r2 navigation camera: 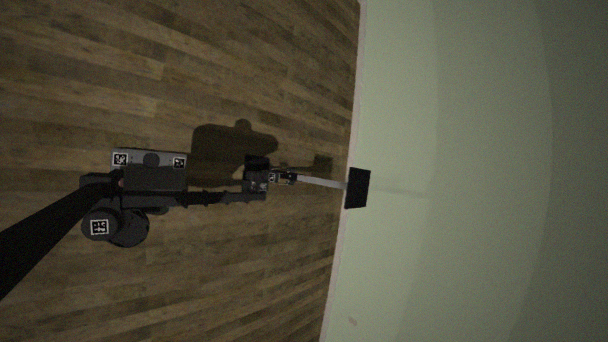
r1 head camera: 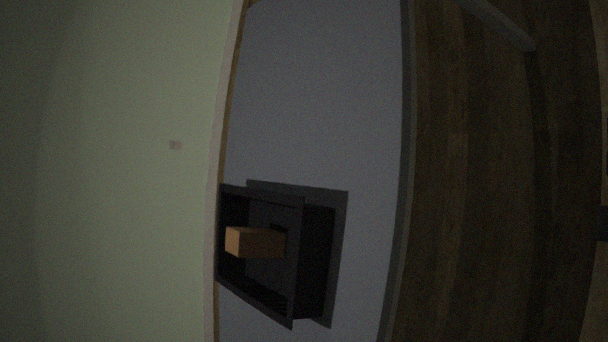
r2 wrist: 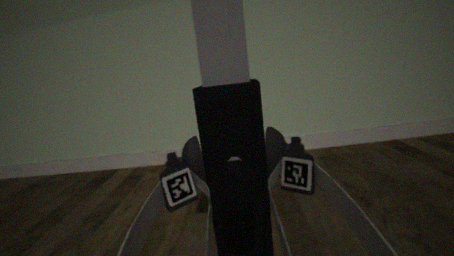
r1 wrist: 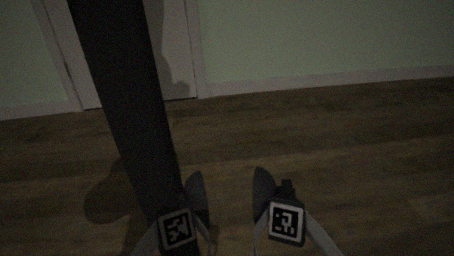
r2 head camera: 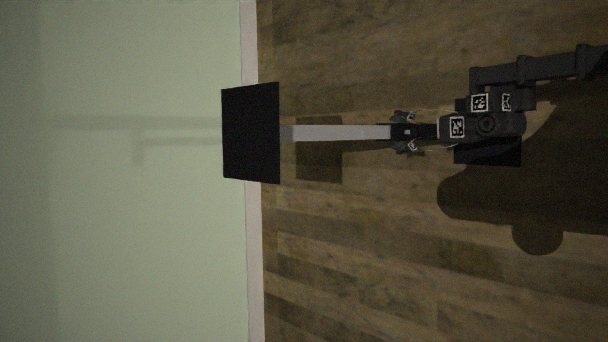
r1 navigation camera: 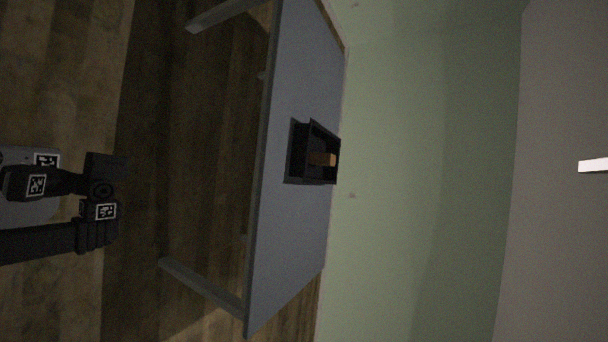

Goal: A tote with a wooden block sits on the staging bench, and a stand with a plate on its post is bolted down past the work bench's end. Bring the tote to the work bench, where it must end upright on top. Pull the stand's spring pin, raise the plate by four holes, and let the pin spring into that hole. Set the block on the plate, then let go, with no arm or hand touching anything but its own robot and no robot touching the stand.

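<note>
The black tote (r1 head camera: 314, 260) (r1 navigation camera: 301, 150) stands upright on the staging bench (r1 head camera: 320, 100) (r1 navigation camera: 300, 240); the wooden block (r1 head camera: 257, 243) (r1 navigation camera: 322, 159) lies inside it. The stand's black plate (r2 head camera: 251, 132) (r2 navigation camera: 357, 188) tops a light post (r2 head camera: 340, 132) (r2 navigation camera: 320, 181) (r2 wrist: 222, 42) that rises from a black sleeve (r2 wrist: 230, 120). r2's gripper (r2 head camera: 406, 132) (r2 wrist: 234, 152) has one finger on each side of the sleeve, close against it; whether it grips is unclear. A small pale spot shows on the sleeve between the fingers. r1's gripper (r1 wrist: 230, 192) is open, over floor. The work bench is not identifiable.
A long black bar (r1 wrist: 125, 100) crosses beside r1's left finger in the wrist view. The bench stands along a green wall (r1 head camera: 125, 225), with a leg (r1 navigation camera: 200, 285) at its corner. r2's arm (r2 navigation camera: 215, 197) reaches towards the stand, near another wall (r2 head camera: 125, 225).
</note>
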